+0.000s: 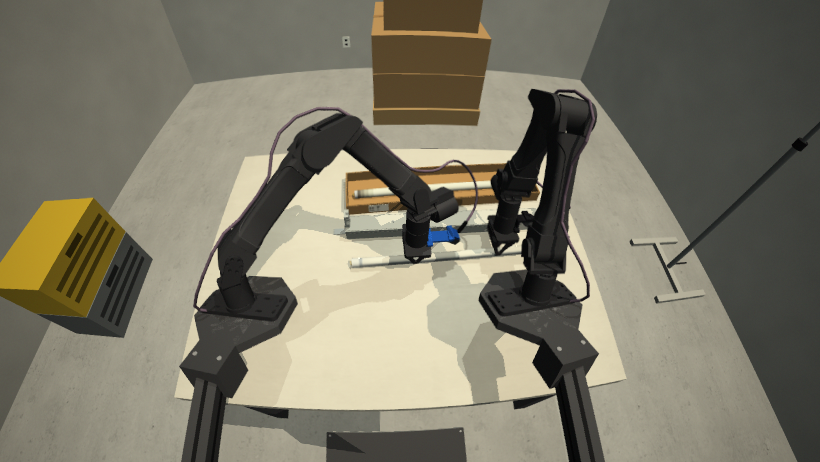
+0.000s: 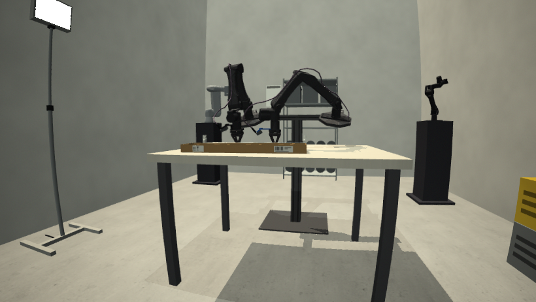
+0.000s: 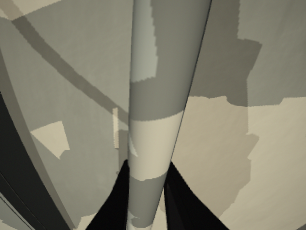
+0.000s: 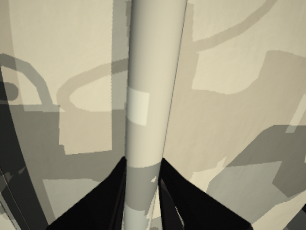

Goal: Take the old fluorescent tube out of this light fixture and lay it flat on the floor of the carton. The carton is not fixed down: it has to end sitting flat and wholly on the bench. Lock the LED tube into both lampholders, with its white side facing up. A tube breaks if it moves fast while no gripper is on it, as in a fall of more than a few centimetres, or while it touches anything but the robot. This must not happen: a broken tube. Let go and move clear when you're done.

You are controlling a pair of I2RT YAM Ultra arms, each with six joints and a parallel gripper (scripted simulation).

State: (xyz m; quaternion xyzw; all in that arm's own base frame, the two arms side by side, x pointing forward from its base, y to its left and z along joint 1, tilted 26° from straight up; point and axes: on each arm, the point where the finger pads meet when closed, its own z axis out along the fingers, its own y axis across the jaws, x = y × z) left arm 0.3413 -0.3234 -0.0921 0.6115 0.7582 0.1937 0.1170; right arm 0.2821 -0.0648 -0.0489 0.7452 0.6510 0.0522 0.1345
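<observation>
My left gripper is now 1 cm short of the LED tube and 12 cm to the left of it. Round my left hand: old fluorescent tube: 27 cm ahead, 11 cm to the right, 1 cm below; white light fixture: 13 cm ahead, 11 cm to the right, 3 cm above; brown carton: 28 cm ahead, 11 cm to the right.
Right now the LED tube is 12 cm to the left of my right hand, 1 cm below it and 1 cm behind it. The rest, counted from my right hand: old fluorescent tube (26 cm ahead, 13 cm to the left, 1 cm below); then white light fixture (13 cm to the left, 11 cm ahead, 3 cm above); then brown carton (26 cm ahead, 13 cm to the left, 1 cm below).
</observation>
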